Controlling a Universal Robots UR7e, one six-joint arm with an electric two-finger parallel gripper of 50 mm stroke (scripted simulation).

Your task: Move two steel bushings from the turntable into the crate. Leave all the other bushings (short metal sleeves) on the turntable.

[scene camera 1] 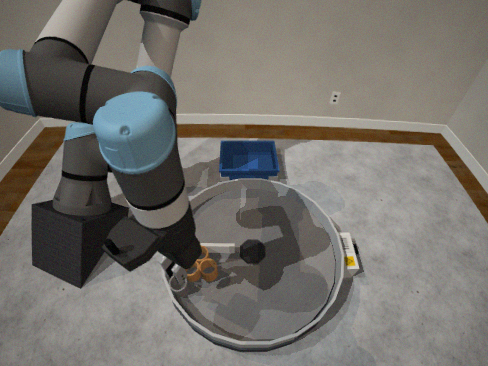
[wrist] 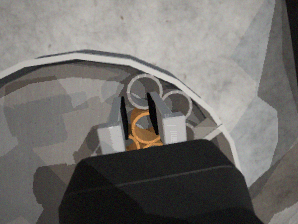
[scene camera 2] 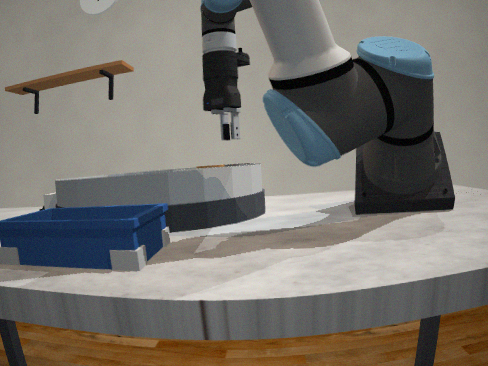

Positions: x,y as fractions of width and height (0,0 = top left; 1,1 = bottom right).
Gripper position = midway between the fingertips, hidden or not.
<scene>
my gripper: scene camera 1 0.36,0.75; wrist 0.46,0.48; scene camera 2 0.47,0.38
</scene>
